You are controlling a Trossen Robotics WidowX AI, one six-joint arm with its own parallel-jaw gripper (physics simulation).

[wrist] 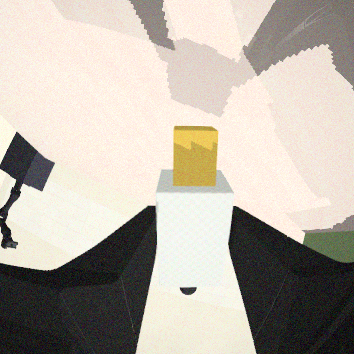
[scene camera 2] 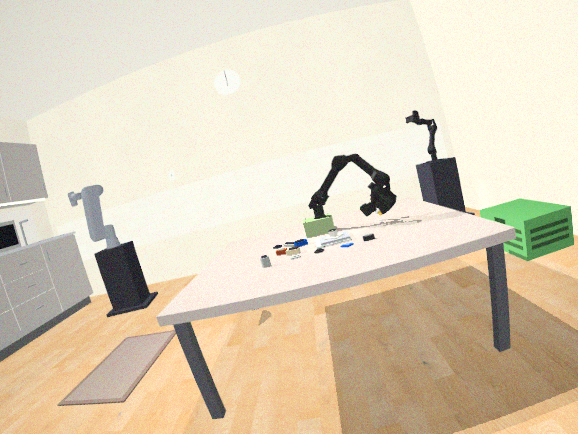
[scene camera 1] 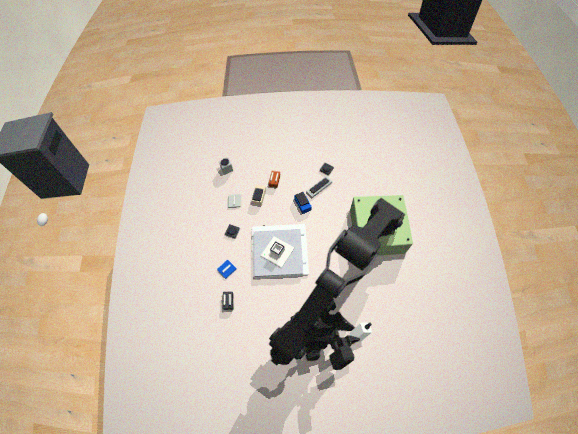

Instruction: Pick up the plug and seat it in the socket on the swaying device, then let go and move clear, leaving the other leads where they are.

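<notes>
The white plug (scene camera 1: 362, 331) (wrist: 194, 240) has a yellow tip and a small dark stub at its rear. My gripper (scene camera 1: 355, 334) (wrist: 192, 214) is shut on its white body, with a finger on each side, and holds it above the table. In the wrist view the yellow tip points away from the fingers. The swaying device (scene camera 1: 295, 237) (scene camera 2: 341, 240) is a grey panel with white edges. A cream square plate on it carries the dark-rimmed socket (scene camera 1: 277, 248). The plug is apart from the socket, to its lower right in scene camera 1.
The green box (scene camera 1: 407, 235) (scene camera 2: 318, 226) stands under the arm's base. Near the device lie a blue piece (scene camera 1: 302, 203), an orange piece (scene camera 1: 274, 179), a beige-and-black piece (scene camera 1: 258, 196), a flat blue piece (scene camera 1: 227, 269), a black piece (scene camera 1: 228, 301) and a grey cylinder (scene camera 1: 226, 167).
</notes>
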